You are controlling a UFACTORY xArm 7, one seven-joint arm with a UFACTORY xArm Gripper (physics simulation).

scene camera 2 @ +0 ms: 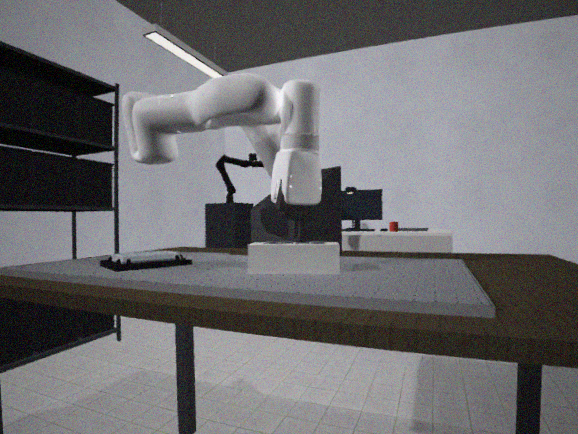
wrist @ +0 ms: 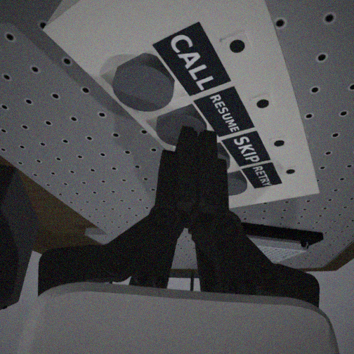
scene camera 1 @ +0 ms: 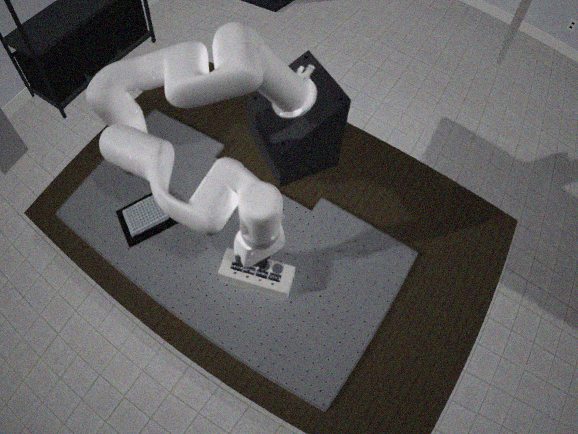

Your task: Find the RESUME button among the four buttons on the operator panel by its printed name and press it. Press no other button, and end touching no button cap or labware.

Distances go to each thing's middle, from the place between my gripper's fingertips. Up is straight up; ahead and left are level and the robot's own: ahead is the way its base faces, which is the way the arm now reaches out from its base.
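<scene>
The resume button [wrist: 168, 126] has my gripper 10 mm to the right of it. Measured from my hand, the white well plate [scene camera 1: 145, 214] is 40 mm below, 60 mm ahead and 340 mm to the right, and the white operator panel [scene camera 2: 263, 258] sits 30 mm below my hand and 20 mm ahead of it. There's the call button [wrist: 143, 83] too, 10 mm behind my hand and 40 mm to the left of it.
</scene>
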